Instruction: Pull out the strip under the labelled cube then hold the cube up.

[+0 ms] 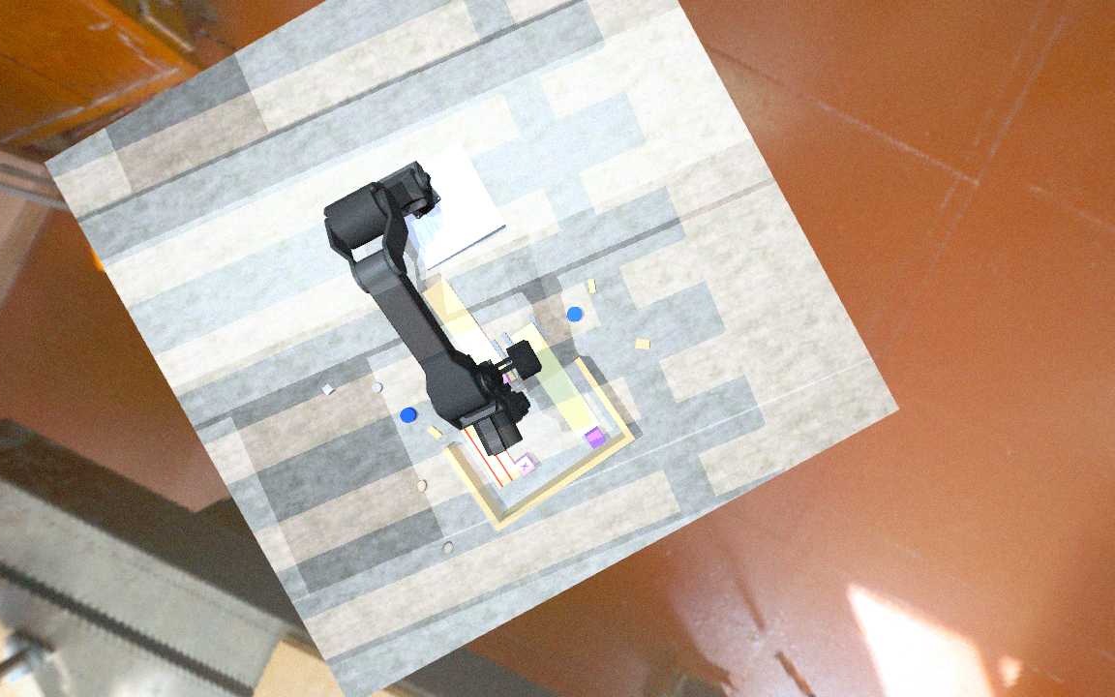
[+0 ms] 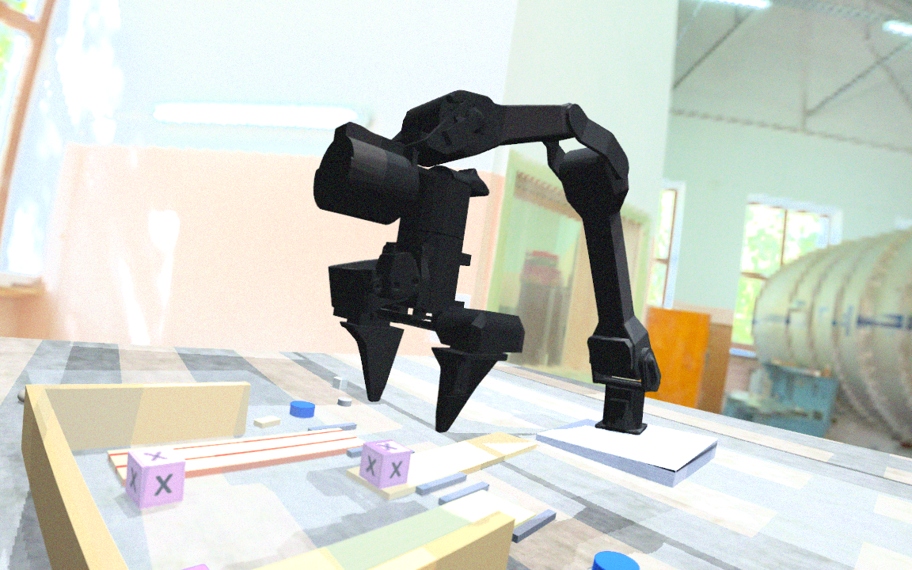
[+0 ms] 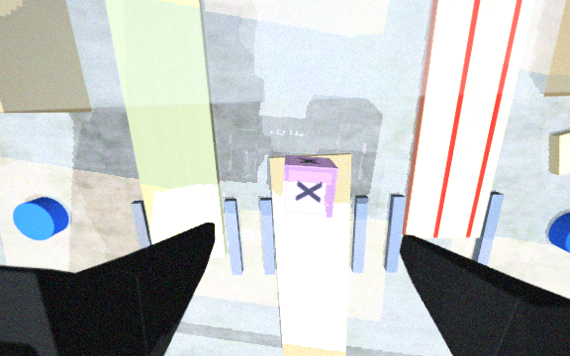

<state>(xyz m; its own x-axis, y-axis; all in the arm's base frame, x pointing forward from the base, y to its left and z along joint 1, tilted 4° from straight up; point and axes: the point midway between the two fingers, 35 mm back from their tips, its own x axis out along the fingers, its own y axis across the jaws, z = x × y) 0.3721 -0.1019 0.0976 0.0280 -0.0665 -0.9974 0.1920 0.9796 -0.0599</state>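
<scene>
Right now my gripper tip is 10 cm past the cream strip and 6 cm above it.
</scene>
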